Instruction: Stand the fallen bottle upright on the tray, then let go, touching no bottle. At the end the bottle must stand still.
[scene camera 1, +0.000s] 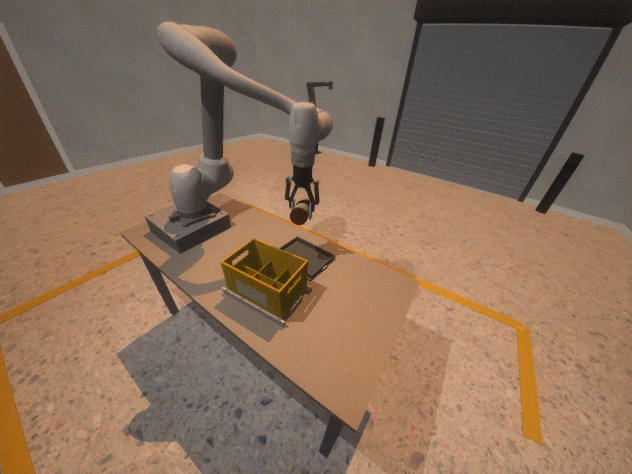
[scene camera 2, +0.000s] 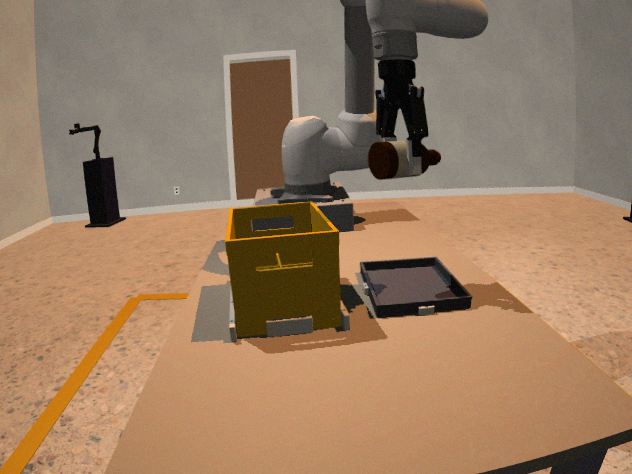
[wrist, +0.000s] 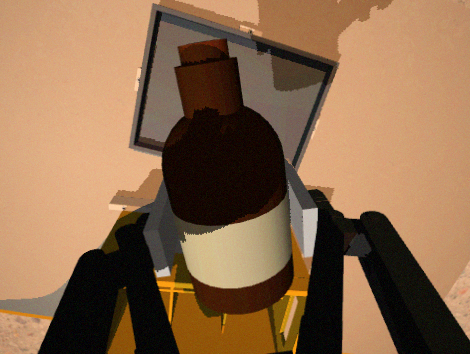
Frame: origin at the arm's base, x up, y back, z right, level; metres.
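Seen in the pictures: gripper, fingertip midpoint: (scene camera 2: 402, 172); arm's base at its link origin: (scene camera 1: 194, 214) (scene camera 2: 308, 196).
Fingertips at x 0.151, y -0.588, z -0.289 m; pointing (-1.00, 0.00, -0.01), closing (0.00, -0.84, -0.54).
Pixels of each thing's middle, then the offset from my fingertips to it. Level surfaces: height alone.
- brown bottle with a cream label, body centre: (wrist: 225, 176) (scene camera 2: 409, 158) (scene camera 1: 302, 209) dx +0.027, dy +0.011, dz -0.016 m
- black tray at the middle of its body: (wrist: 230, 104) (scene camera 2: 411, 283) (scene camera 1: 303, 255) dx -0.236, dy -0.002, dz -0.020 m
- yellow crate at the middle of its body: (wrist: 201, 290) (scene camera 2: 278, 261) (scene camera 1: 266, 277) dx -0.161, dy -0.074, dz +0.246 m
- table at its surface level: dx -0.249 m
A brown bottle with a cream label (scene camera 1: 299, 212) (scene camera 2: 384, 160) (wrist: 237, 250) lies on its side in the air, roughly level, its neck pointing right in the scene camera 2 view. My gripper (scene camera 1: 301, 208) (scene camera 2: 405, 151) (wrist: 229, 185) points down and is shut on the bottle around its label, one finger on each side. Bottle and gripper hang well above the table. The black tray (scene camera 1: 320, 269) (scene camera 2: 398, 310) (wrist: 141, 100) lies on the table below them, and the bottle is clear of it. In the wrist view the bottle hides part of the tray.
A yellow crate (scene camera 1: 248, 289) (scene camera 2: 285, 285) with inner dividers stands on the table (scene camera 1: 352, 326) (scene camera 2: 367, 397) beside the tray, with pale rails at its foot. The arm's base (scene camera 1: 187, 228) is at the table's far end. A dark pedestal with a small arm (scene camera 2: 102, 191) stands on the floor behind.
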